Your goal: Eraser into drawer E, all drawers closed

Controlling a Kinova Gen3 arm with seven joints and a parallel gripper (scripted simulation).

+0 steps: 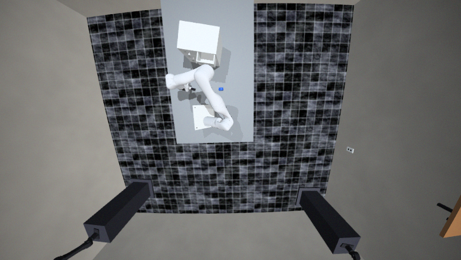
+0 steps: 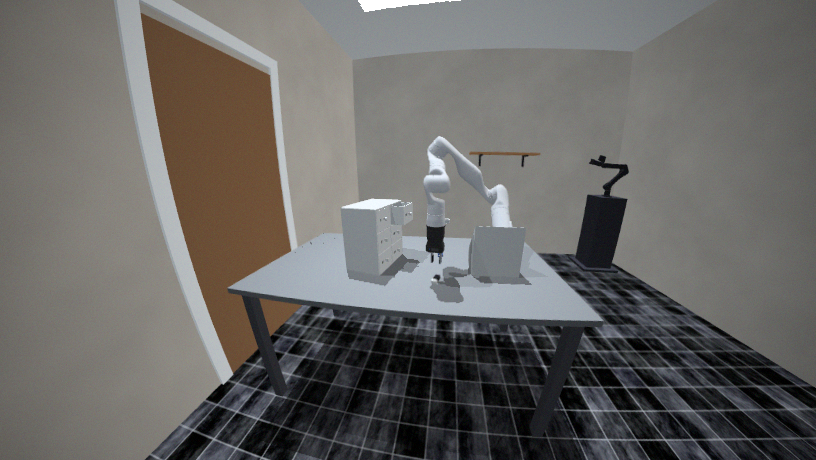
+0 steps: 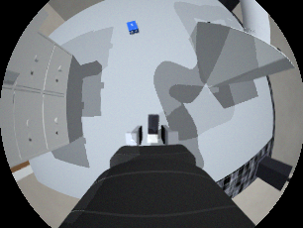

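Now: the black-and-white piece 100 mm below my hand and 10 mm to the left of it. The rest, counted from my hand: blue block: 290 mm to the right, 100 mm below; then drawer: 340 mm ahead, 70 mm to the right, 70 mm below.
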